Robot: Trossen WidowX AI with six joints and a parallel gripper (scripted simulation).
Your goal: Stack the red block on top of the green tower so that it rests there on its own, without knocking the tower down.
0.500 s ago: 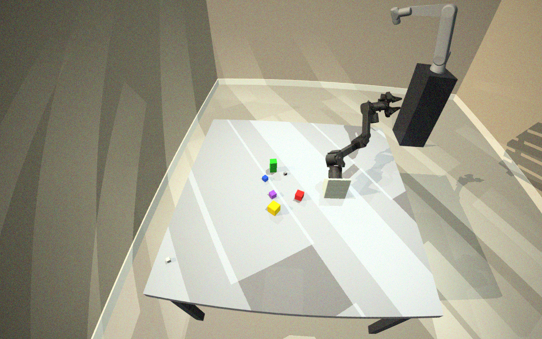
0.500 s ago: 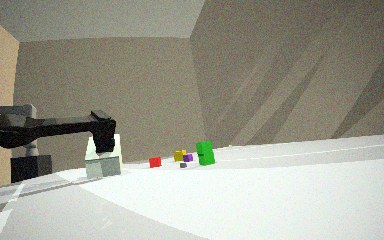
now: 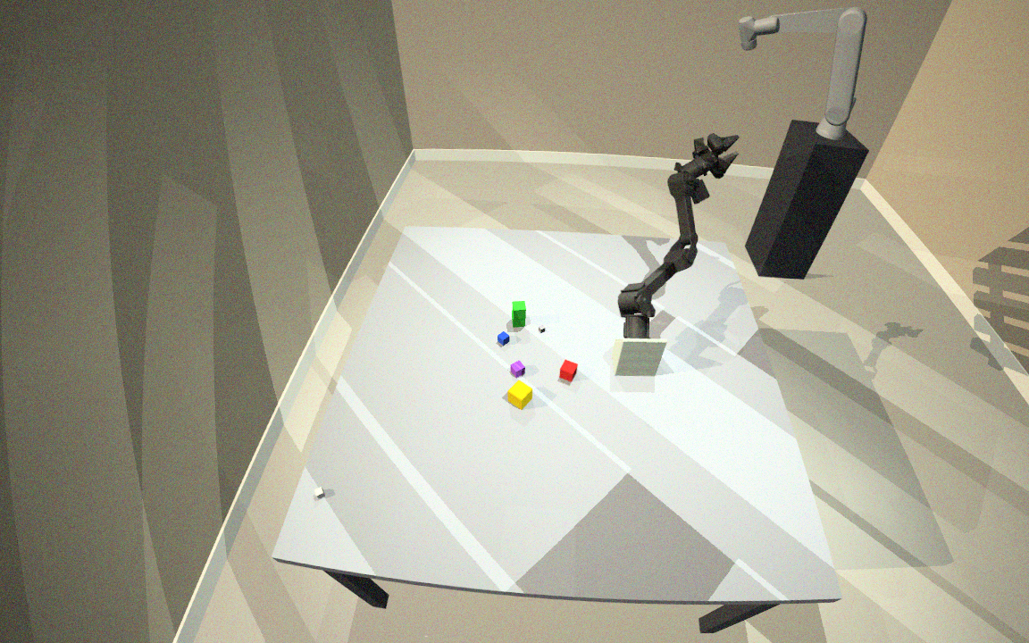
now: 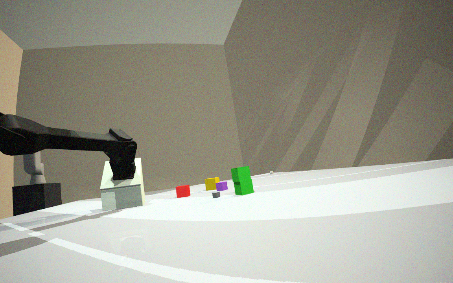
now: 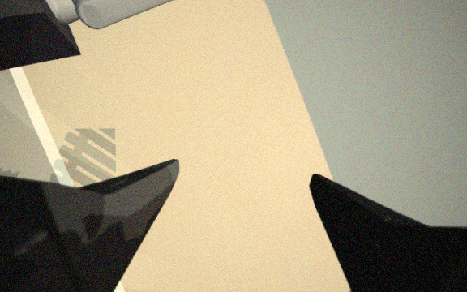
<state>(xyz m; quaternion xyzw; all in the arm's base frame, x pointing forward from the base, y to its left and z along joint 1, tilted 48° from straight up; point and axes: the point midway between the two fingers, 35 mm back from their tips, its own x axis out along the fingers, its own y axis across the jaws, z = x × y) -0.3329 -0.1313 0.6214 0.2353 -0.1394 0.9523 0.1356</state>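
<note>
Now: the red block 540 mm ahead of my gripper tip, 610 mm to the left of it and 430 mm below it. Round my gripper tip: purple cube: 680 mm ahead, 610 mm to the left, 440 mm below; then blue cube: 730 mm ahead, 490 mm to the left, 440 mm below; then tiny grey cube: 620 mm ahead, 440 mm to the left, 440 mm below.
</note>
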